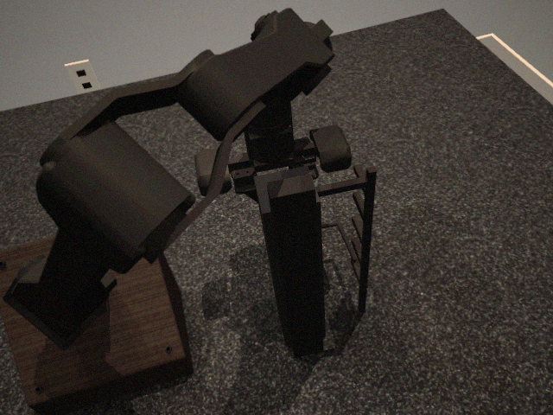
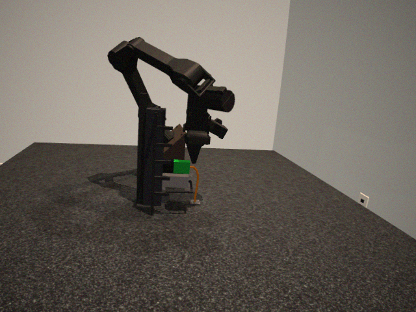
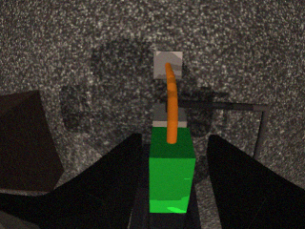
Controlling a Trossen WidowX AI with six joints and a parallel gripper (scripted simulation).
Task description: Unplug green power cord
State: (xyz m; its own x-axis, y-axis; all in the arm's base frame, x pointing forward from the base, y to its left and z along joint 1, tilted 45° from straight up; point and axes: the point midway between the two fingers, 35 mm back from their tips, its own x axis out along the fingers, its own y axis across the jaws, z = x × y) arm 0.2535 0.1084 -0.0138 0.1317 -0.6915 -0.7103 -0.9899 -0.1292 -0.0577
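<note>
Now: the green plug 1 cm ahead of my gripper tip, 5 cm to the right of it and 1 cm below it. Round my gripper tip: stand (1 cm ahead, 15 cm to the right, 3 cm above).
</note>
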